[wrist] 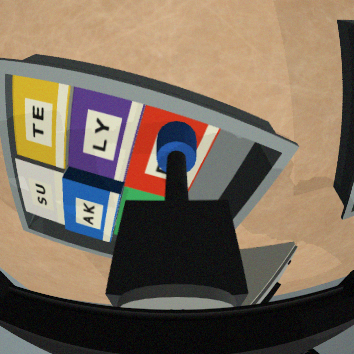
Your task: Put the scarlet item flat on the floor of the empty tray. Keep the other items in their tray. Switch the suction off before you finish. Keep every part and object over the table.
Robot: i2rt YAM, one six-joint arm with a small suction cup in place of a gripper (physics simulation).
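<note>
The scarlet item is a red box with a white label, lying in the grey tray on the left, at the right end of its upper row. My gripper, a blue suction cup, is open and holds nothing. It is over the red box and hides most of its label; whether it touches the box I cannot tell. The other tray shows in part at the right edge; its floor is hidden or out of view.
The left tray also holds yellow, purple, white, blue and green boxes; the green one is partly hidden by my wrist. Bare tray floor shows right of the red box. A grey panel stands at lower right.
</note>
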